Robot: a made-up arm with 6 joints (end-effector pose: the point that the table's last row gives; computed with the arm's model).
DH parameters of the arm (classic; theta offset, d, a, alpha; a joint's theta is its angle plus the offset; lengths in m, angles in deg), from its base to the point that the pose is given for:
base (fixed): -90 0.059 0 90
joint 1: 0 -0.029 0.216 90
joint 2: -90 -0.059 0.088 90
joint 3: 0 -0.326 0.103 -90
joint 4: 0 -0.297 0.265 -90
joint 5: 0 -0.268 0.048 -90
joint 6: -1.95 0 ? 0
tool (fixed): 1.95 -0.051 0 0
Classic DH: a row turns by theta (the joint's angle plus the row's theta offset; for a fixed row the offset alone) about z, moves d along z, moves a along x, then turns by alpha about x.
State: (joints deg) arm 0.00 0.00 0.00 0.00 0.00 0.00
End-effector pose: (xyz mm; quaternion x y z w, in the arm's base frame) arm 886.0 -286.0 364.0 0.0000 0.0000 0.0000 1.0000
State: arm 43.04 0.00 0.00 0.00 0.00 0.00
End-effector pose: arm 886.0 -0.9 477.1 -0.3668 0.0000 0.0000 0.9303
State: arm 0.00 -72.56 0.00 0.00 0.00 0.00
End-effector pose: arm 352.6 580.6 364.0 0.0000 0.0000 0.5917 0.8061
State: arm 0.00 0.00 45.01 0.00 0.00 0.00
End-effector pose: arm 834.6 -286.0 -251.9 0.0000 0.3828 0.0000 0.9238
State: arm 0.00 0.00 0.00 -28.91 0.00 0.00
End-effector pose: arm 679.2 4.0 364.0 0.0000 0.0000 0.2496 0.9683
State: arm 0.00 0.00 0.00 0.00 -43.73 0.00
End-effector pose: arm 739.5 -286.0 101.0 0.0000 0.3724 0.0000 0.9281
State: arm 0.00 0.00 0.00 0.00 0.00 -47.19
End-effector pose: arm 764.1 -541.1 364.0 0.0000 0.0000 -0.4003 0.9164
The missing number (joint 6, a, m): 0.3532
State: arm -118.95 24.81 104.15 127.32 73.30 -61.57
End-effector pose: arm 317.4 399.5 -866.3 -0.1939 0.1781 -0.3030 0.9159
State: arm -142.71 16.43 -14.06 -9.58 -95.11 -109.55
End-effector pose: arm 233.9 199.9 -735.2 0.2015 0.7452 0.1663 0.6136
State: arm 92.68 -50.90 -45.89 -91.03 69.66 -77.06
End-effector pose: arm -35.9 465.8 288.5 0.0347 0.3424 0.5037 0.7924
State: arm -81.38 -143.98 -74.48 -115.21 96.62 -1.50
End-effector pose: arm 664.9 -86.8 -379.8 0.0796 0.2022 -0.2295 0.9487
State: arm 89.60 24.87 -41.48 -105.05 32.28 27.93
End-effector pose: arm -413.7 90.9 -89.3 -0.4836 0.3544 0.7808 0.1756
